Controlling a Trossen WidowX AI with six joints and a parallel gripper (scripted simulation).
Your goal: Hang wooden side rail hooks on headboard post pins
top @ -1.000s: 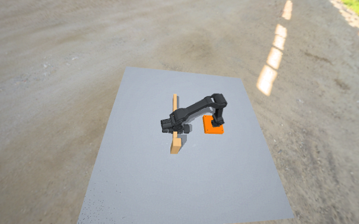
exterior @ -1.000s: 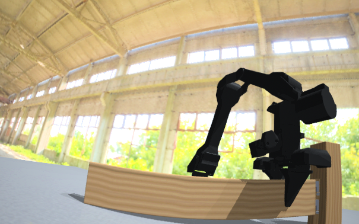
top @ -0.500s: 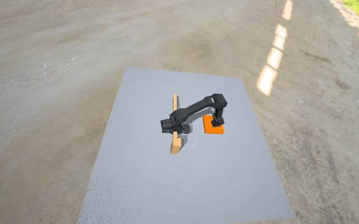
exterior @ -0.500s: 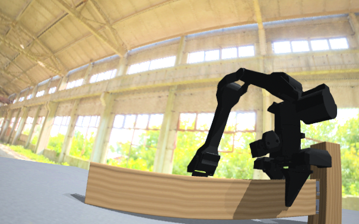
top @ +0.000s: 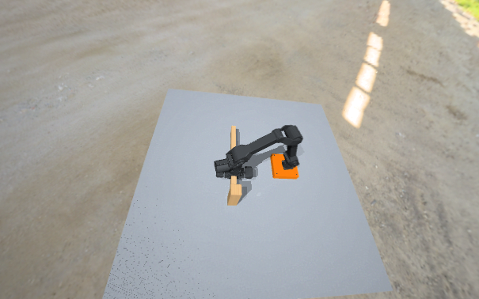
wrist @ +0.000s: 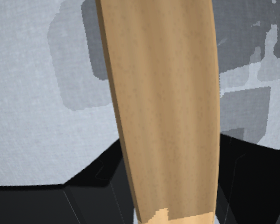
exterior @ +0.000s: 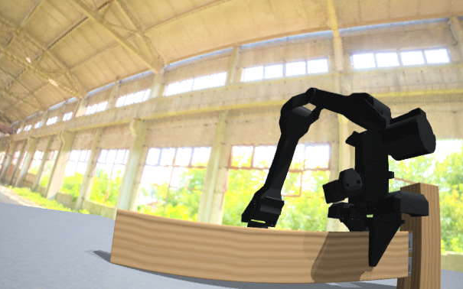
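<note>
My gripper tip is 1 cm short of the headboard post, 11 cm to the right of it and 4 cm below it.
</note>
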